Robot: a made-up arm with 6 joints.
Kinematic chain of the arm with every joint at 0, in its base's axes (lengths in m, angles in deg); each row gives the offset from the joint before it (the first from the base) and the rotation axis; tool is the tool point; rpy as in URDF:
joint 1: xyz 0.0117 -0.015 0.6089 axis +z
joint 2: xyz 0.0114 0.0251 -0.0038 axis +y
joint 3: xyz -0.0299 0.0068 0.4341 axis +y
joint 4: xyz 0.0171 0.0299 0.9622 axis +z
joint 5: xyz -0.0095 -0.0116 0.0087 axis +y
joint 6: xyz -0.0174 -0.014 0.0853 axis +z
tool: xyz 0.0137 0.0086 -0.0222 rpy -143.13 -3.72 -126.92
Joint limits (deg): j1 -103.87..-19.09 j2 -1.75..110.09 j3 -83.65..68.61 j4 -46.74..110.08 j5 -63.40..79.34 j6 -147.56..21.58
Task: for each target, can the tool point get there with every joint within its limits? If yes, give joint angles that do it. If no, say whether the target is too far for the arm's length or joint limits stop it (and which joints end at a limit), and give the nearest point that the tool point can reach.
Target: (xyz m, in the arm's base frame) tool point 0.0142 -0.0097 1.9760
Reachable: yes | joints -72.53 34.98 -50.06 56.52 -19.72 -103.36
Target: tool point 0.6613 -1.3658 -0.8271
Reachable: no: too far | nearest point 0.4832 -0.9954 -0.3228 | short by 0.651 m
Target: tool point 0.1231 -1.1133 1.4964
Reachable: yes | joints -87.48 28.27 29.98 91.82 22.98 -119.33
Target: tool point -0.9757 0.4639 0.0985
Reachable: no: joint limits stop it (at a limit: joint 2, joint 3, joint 5, joint 6) | nearest point -0.9002 0.4273 1.0471 | short by 0.952 m
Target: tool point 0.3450 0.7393 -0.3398
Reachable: no: joint limits stop it (at a limit: joint 1, joint 2, joint 3, joint 5) | nearest point 0.4356 -0.0348 -0.5082 | short by 0.797 m
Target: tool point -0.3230 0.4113 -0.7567
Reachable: no: joint limits stop it (at a limit: joint 1, joint 2, joint 3, joint 4, joint 6) | nearest point -0.0709 -0.3777 -0.5109 | short by 0.864 m
